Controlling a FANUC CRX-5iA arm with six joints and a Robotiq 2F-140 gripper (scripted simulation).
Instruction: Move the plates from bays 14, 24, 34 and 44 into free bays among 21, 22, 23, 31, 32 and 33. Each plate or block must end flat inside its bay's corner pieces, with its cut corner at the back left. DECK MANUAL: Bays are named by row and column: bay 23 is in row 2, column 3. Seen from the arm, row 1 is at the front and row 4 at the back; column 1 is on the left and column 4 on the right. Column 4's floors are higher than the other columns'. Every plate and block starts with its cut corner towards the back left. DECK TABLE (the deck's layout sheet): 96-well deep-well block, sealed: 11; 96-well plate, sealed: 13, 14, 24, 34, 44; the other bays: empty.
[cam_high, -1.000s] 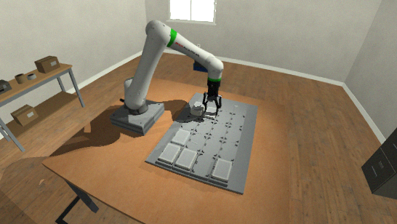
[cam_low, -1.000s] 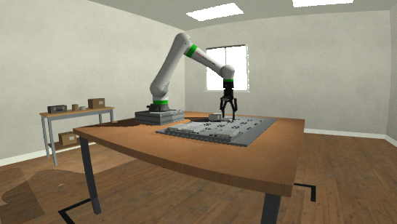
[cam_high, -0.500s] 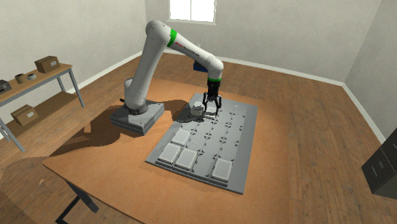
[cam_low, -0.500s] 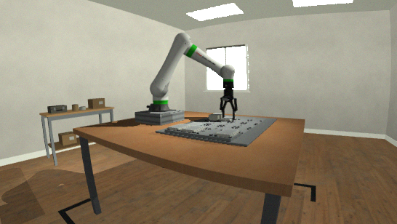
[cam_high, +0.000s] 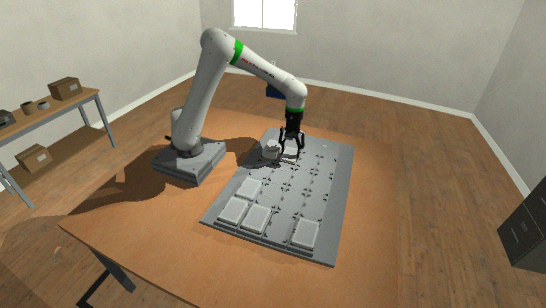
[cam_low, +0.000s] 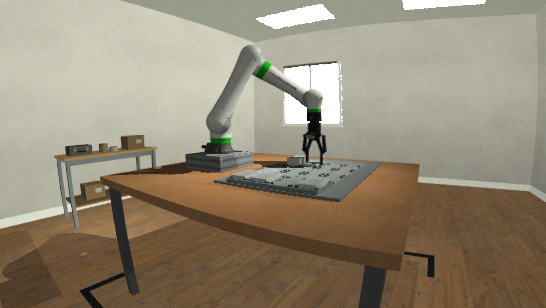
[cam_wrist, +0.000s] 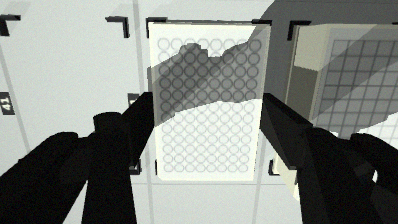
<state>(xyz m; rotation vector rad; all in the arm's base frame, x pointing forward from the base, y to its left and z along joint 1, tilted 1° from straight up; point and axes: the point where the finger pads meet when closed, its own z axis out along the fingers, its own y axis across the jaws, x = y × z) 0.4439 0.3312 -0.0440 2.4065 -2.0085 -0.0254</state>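
Now: hand 50 mm past the sealed 96-well plate, 340 mm to the left of it and 30 mm above it. Round my hand: bay label 43: 220 mm ahead, 290 mm to the right, 30 mm below; sealed deep-well block: 110 mm behind, 20 mm to the right, 10 mm below.
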